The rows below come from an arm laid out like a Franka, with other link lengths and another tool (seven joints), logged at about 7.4 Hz.
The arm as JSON. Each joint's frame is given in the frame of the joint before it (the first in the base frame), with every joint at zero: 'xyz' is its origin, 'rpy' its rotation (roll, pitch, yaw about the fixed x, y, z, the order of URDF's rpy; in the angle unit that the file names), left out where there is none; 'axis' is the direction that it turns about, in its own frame. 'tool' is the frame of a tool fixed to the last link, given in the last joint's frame.
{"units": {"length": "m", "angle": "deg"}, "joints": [
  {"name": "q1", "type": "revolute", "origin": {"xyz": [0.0, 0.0, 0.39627]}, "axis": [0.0, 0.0, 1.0]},
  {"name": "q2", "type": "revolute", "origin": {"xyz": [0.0, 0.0, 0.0]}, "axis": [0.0, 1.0, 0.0]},
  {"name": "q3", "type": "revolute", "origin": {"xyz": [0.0, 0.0, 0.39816]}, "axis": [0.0, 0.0, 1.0]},
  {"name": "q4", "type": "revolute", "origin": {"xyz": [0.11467, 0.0, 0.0]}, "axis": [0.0, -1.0, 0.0]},
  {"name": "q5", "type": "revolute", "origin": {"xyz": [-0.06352, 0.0, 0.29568]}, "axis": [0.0, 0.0, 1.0]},
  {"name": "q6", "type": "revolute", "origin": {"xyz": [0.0, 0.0, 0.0]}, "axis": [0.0, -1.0, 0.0]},
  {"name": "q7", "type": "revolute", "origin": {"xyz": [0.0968, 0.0, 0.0]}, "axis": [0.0, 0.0, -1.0]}
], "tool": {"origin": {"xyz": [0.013, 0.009, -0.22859], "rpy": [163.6, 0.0, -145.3]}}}
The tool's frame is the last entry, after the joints.
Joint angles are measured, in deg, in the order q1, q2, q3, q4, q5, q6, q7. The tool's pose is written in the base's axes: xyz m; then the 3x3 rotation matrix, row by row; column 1 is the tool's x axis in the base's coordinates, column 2 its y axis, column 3 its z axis. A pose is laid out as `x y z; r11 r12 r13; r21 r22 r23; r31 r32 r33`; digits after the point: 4 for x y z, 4 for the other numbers.
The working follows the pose.
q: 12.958 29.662 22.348 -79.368 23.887 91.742 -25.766
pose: 0.4854 0.4209 0.4629; -0.0903 -0.6798 -0.7278; -0.9326 -0.1987 0.3013; -0.3494 0.7059 -0.6161
Where each joint sits with the arm in this pose, in the base's axes (m; each line is computed from the numbers above, not from the rounded line before):
q1: 0.0000 0.0000 0.3963
q2: 0.0000 0.0000 0.3963
q3: 0.1920 0.0442 0.7423
q4: 0.2721 0.1073 0.6898
q5: 0.5231 0.2739 0.6638
q6: 0.5231 0.2739 0.6638
q7: 0.5997 0.3273 0.6381
the tool: 0.4854 0.4209 0.4629

